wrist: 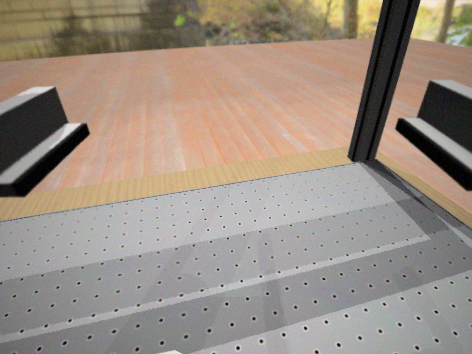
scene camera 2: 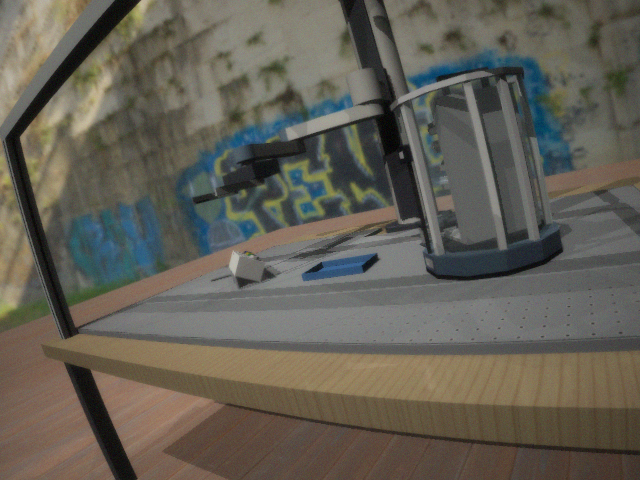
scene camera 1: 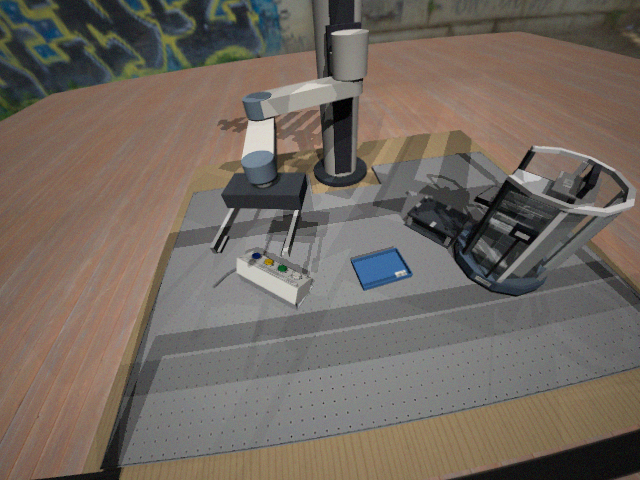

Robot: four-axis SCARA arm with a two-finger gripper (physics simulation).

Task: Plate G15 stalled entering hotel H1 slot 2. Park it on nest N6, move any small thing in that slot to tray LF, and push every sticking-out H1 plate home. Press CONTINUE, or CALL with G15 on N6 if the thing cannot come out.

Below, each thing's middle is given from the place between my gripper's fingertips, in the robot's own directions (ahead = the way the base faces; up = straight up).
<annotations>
I see my gripper 7 cm past the blue tray [scene camera 2: 312, 273], 33 cm to the right of it and 25 cm above it. From my hand the other things lie so: blue tray floor [scene camera 1: 381, 268] (7 cm behind, 33 cm to the left, 26 cm below); then plate rack [scene camera 2: 469, 141] (4 cm behind, 69 cm to the left, 9 cm below).
</annotations>
